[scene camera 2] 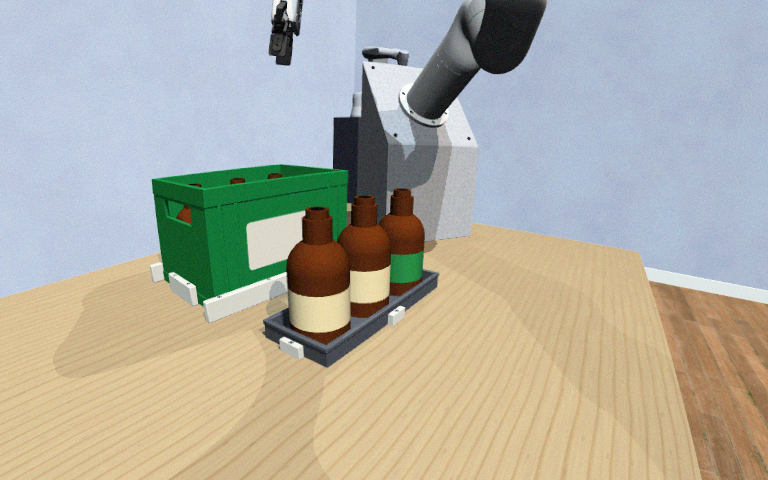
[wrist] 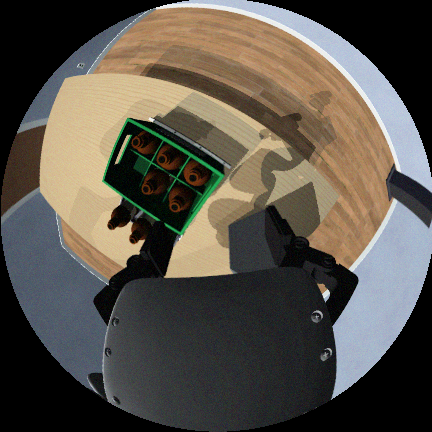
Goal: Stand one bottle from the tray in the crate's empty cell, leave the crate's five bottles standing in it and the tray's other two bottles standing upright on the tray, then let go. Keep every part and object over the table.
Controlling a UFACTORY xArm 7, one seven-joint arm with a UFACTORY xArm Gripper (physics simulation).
Labels:
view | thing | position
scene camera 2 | cream-labelled bottle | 368, 246
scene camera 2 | green-labelled bottle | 406, 232
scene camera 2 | cream-labelled bottle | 318, 268
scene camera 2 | long white strip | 232, 302
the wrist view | gripper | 214, 227

